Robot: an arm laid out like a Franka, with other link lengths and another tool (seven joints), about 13 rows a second.
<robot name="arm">
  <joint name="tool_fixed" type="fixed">
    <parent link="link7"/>
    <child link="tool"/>
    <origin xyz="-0.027 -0.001 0.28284" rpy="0.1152 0 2.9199"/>
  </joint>
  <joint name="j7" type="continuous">
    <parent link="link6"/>
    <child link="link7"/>
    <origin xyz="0.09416 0 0" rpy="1.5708 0 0"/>
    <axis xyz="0 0 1"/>
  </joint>
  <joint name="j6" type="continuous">
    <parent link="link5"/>
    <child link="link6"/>
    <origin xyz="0 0 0" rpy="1.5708 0 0"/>
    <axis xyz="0 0 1"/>
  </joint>
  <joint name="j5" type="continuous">
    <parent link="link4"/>
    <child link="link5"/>
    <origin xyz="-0.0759 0.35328 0" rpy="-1.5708 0 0"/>
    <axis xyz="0 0 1"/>
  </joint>
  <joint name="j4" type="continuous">
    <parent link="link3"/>
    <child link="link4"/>
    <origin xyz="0.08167 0 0" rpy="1.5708 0 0"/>
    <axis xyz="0 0 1"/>
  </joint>
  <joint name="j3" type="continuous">
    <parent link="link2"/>
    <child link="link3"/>
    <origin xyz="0 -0.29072 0" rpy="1.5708 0 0"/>
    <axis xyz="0 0 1"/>
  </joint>
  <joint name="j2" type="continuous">
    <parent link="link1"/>
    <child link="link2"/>
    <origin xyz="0 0 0" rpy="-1.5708 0 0"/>
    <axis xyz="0 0 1"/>
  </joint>
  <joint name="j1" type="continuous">
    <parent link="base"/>
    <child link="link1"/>
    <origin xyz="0 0 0.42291" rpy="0 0 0"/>
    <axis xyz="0 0 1"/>
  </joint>
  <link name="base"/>
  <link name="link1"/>
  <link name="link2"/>
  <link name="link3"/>
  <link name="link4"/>
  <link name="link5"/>
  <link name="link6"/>
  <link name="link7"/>
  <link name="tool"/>
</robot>
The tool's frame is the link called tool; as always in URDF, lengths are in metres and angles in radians. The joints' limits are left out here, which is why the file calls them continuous.
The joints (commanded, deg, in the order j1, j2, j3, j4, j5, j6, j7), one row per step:
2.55 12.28 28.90 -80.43 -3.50 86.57 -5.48
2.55 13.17 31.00 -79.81 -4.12 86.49 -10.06
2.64 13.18 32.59 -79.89 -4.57 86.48 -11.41
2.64 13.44 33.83 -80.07 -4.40 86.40 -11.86
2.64 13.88 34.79 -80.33 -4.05 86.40 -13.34
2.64 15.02 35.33 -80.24 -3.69 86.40 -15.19
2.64 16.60 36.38 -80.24 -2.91 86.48 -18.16
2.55 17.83 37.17 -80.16 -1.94 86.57 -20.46
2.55 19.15 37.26 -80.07 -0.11 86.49 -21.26
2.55 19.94 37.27 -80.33 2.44 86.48 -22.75
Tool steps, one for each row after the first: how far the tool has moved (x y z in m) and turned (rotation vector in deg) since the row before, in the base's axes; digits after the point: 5 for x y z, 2 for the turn. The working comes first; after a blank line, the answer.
Tool pose at each row, in the base's axes (x y z in m, rotation vector in deg; the steps are taken from these numbers as rounded here):
0.47030 0.25307 0.47261 74.36 -161.46 6.41
0.46667 0.26576 0.47110 83.66 -157.27 5.65
0.46030 0.27623 0.47193 87.86 -155.24 5.75
0.45329 0.28567 0.46980 90.01 -153.68 4.91
0.44745 0.29338 0.46554 93.07 -151.37 3.61
0.44543 0.29840 0.45768 95.81 -148.84 1.76
0.43993 0.30857 0.44669 100.39 -144.71 -1.47
0.43530 0.31717 0.43911 103.66 -141.63 -4.61
0.42982 0.32460 0.43078 103.90 -139.95 -8.65
0.42150 0.33369 0.42529 104.90 -137.85 -13.41

-0.00363 0.01269 -0.00151 0.60 0.15 6.56
-0.00637 0.01047 0.00083 0.06 -0.14 3.00
-0.00701 0.00944 -0.00213 0.31 0.59 1.68
-0.00584 0.00771 -0.00426 0.49 0.87 2.43
-0.00202 0.00502 -0.00786 0.65 1.29 2.33
-0.00550 0.01017 -0.01099 1.34 1.97 3.89
-0.00463 0.00860 -0.00758 1.46 1.66 2.83
-0.00548 0.00743 -0.00833 1.56 2.43 0.70
-0.00832 0.00909 -0.00549 2.16 2.50 1.24

